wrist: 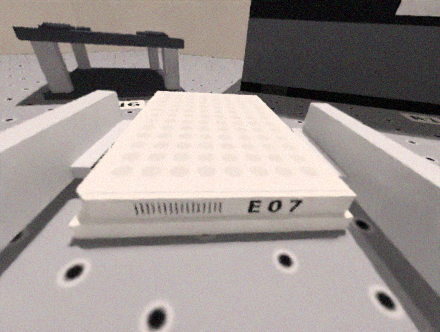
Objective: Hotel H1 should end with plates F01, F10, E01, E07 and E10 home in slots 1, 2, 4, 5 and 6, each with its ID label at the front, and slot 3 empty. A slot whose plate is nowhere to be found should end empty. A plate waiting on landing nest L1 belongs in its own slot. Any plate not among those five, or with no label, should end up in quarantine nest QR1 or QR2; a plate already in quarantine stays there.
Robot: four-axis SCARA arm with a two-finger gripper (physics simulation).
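Observation:
A cream plate (210, 145) with a grid of round wells lies level between the fingers in the wrist view. Its near edge carries a barcode and the ID label E07, both facing the camera. My gripper (215, 115) is shut on this plate, with one finger along its left side and the other along its right. A thin dark shadow runs under the plate's near edge; whether the plate touches the deck or hangs just above it is hard to tell. Hotel H1, landing nest L1 and the quarantine nests cannot be identified in this view.
A dark raised stand (105, 38) on pale legs is at the back left. A large dark box-like body (340, 60) rises at the back right. A partly hidden deck label (132, 104) lies behind the left finger. The grey deck (210, 285) has round holes.

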